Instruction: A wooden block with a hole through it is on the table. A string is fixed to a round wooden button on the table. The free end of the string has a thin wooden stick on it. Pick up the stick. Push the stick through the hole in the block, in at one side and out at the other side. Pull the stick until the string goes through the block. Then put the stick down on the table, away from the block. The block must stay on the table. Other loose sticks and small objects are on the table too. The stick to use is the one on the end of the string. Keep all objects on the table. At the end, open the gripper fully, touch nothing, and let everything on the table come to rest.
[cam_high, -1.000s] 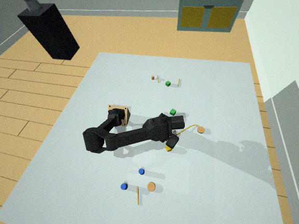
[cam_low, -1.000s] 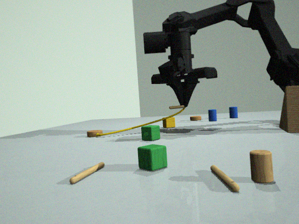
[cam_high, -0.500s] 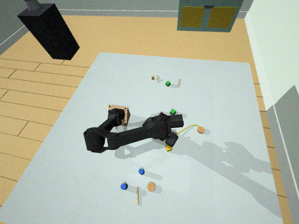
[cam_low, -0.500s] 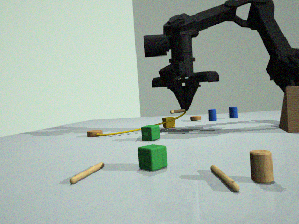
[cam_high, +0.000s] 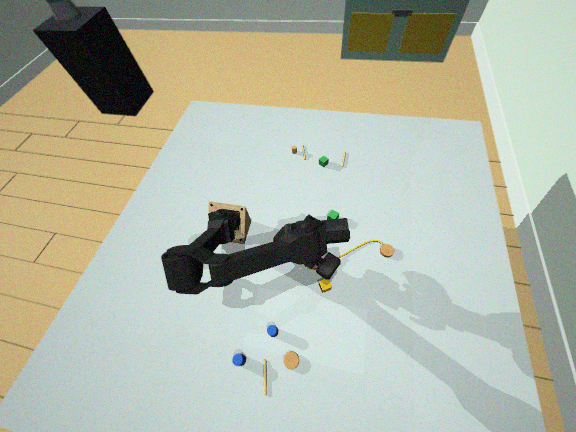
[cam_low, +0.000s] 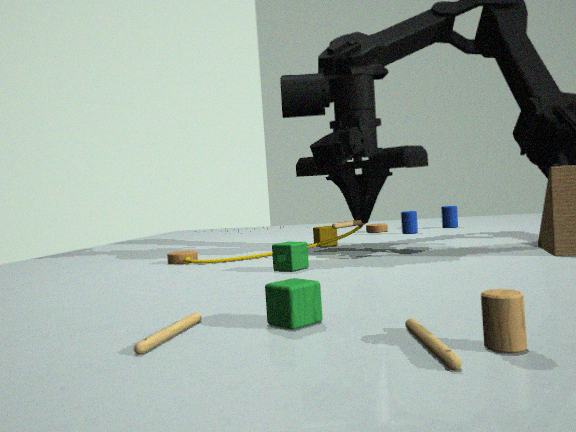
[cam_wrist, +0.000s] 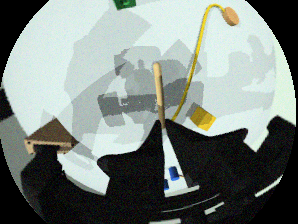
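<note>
My gripper tip is 6 cm short of the yellow cube, 5 cm to the left of it and 2 cm above it. Also, from my gripper tip: wooden cylinder (13 cm behind, 47 cm to the left, 2 cm below).
</note>
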